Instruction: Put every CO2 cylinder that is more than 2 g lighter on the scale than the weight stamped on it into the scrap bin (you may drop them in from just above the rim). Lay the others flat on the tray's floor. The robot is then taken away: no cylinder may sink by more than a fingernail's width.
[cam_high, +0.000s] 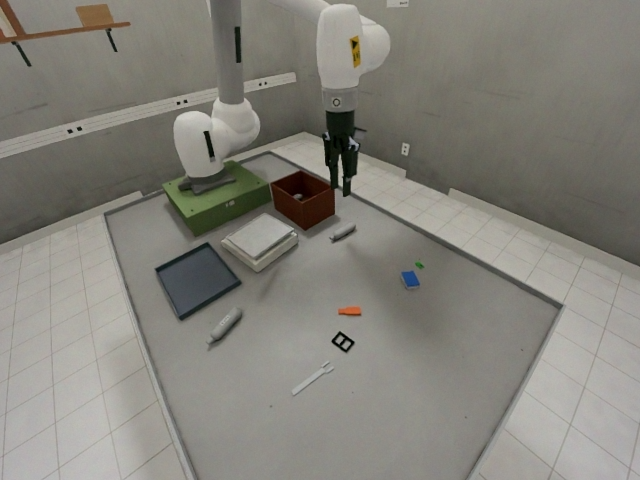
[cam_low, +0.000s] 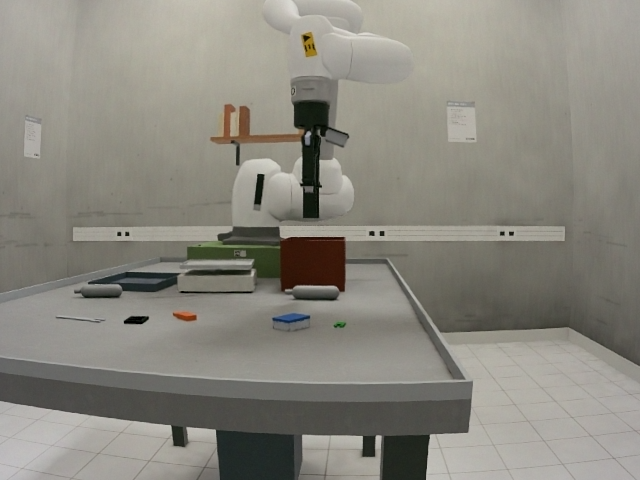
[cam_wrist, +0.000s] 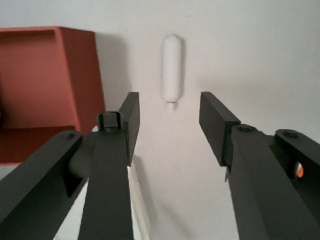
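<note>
My gripper is now 250 mm to the left of the scale plate, 150 mm above it and 120 mm past it. Round my hand: grey CO2 cylinder (280 mm behind, 190 mm below, 60 mm to the right); then white scale (250 mm to the right, 170 mm below, 130 mm behind); then red-brown scrap bin (200 mm behind, 170 mm below, 20 mm to the right).
</note>
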